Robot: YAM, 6 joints.
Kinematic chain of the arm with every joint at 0, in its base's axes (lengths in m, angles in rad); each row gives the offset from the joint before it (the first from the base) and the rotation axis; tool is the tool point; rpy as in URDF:
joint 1: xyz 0 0 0.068 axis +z
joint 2: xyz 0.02 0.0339 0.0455 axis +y
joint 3: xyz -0.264 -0.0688 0 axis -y
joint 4: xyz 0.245 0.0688 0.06 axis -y
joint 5: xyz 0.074 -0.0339 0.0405 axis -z
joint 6: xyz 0.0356 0 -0.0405 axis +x
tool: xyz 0 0 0 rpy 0 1.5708 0
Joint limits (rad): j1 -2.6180..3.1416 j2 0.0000..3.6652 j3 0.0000..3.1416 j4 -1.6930..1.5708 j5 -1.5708..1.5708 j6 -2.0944..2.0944
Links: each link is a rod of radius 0.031 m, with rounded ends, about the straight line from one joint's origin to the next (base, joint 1, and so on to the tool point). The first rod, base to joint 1, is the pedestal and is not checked.
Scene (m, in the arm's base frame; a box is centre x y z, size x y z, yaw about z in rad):
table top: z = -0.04
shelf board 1: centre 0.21 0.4 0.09 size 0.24 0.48 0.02 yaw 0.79
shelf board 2: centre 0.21 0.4 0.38 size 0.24 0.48 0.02 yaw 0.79
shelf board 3: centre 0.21 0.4 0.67 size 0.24 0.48 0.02 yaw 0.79
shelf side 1: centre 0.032 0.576 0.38 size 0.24 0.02 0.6 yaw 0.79
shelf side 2: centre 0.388 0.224 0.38 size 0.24 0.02 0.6 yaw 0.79
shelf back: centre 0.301 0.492 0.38 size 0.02 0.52 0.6 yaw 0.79
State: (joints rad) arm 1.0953 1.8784 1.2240 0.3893 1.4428 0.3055
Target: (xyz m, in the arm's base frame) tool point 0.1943 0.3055 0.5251
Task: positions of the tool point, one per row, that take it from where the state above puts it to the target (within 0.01 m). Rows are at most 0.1 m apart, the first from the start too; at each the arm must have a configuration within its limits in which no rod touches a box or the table.
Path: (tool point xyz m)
1: 0.1557 0.3021 0.2618
2: 0.1051 0.2495 0.2616
3: 0.0679 0.1944 0.2430
4: 0.0770 0.2166 0.3140
5: 0.0842 0.2247 0.3867
6: 0.0885 0.2186 0.4581
7: 0.0889 0.1992 0.5251
8: 0.1350 0.2558 0.5339
9: 0.1943 0.3055 0.5251

